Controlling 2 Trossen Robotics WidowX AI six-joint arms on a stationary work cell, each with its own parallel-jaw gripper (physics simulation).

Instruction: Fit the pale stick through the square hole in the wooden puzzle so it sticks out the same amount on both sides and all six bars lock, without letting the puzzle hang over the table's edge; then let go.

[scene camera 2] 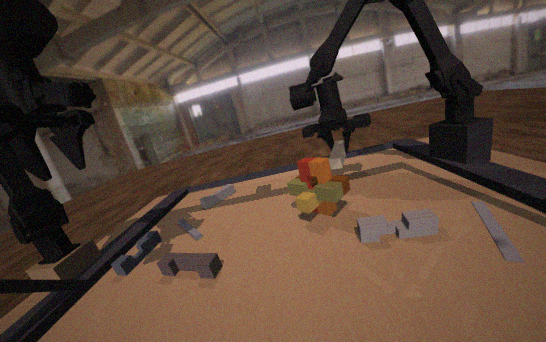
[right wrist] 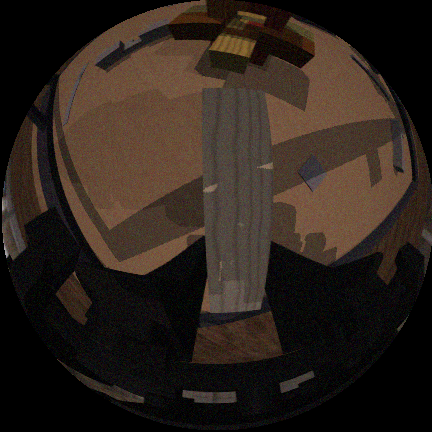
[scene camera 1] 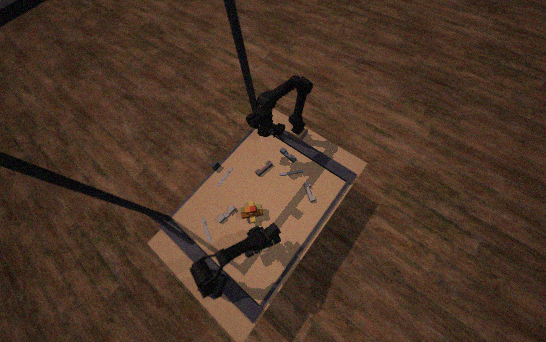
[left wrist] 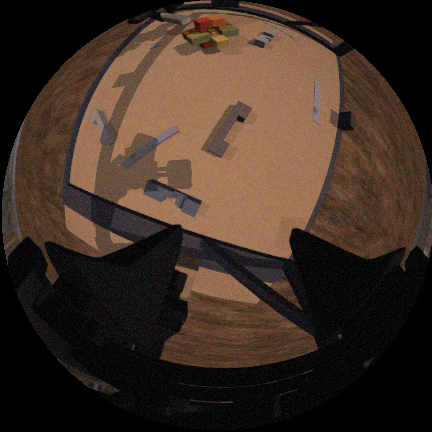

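Pixels of known places: left gripper, fingertip midpoint: (scene camera 2: 67, 174) (left wrist: 238, 233); right gripper, fingertip midpoint: (right wrist: 231, 242); left arm's base, link origin: (scene camera 2: 60, 254) (scene camera 1: 297, 129) (left wrist: 171, 278); right arm's base, link origin: (scene camera 2: 459, 121) (scene camera 1: 210, 284).
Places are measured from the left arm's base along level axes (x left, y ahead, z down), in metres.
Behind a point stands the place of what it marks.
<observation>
The puzzle (scene camera 1: 251, 211) @(x 0.137, y 0.608, z -0.054 m) (scene camera 2: 320, 170) (left wrist: 203, 24) @(x 0.124, y 0.577, z -0.042 m) (right wrist: 232, 50), of red, orange, yellow and green bars, stands on the table, well inside its edges. My right gripper (scene camera 2: 339, 150) @(x 0.295, y 0.701, z -0.003 m) (right wrist: 231, 242) @(x 0.295, y 0.701, z -0.003 m) is shut on the pale stick (scene camera 2: 337, 161) @(x 0.211, y 0.671, z -0.011 m) (left wrist: 175, 18) (right wrist: 237, 200) @(x 0.263, y 0.686, z -0.028 m), beside the puzzle. In the right wrist view the stick's far end points towards the puzzle's yellow bar, with a gap between them. The square hole is not clearly visible. My left gripper (scene camera 1: 297, 131) (scene camera 2: 65, 172) @(x -0.046, y 0.227, z -0.168 m) (left wrist: 238, 233) @(x -0.046, y 0.227, z -0.168 m) is open and empty, far from the puzzle, at the table's other end.
A grey notched block (scene camera 1: 227, 214) @(x 0.005, y 0.706, z 0.050 m) (scene camera 2: 420, 224) @(x -0.022, y 0.739, z 0.042 m) lies near the puzzle. A brown block (scene camera 1: 264, 168) @(x -0.007, y 0.344, z 0.035 m) (scene camera 2: 190, 264) @(x -0.016, y 0.344, z 0.049 m) (left wrist: 215, 132) @(x 0.004, y 0.317, z 0.035 m) and a blue-grey notched block (scene camera 1: 287, 154) @(x 0.044, y 0.169, z 0.050 m) (left wrist: 172, 197) @(x 0.048, y 0.171, z 0.050 m) lie nearer my left gripper. Flat strips (scene camera 2: 497, 230) (left wrist: 316, 102) lie about. Dark rails (scene camera 1: 315, 157) @(x 0.204, y 0.080, z 0.045 m) border the table.
</observation>
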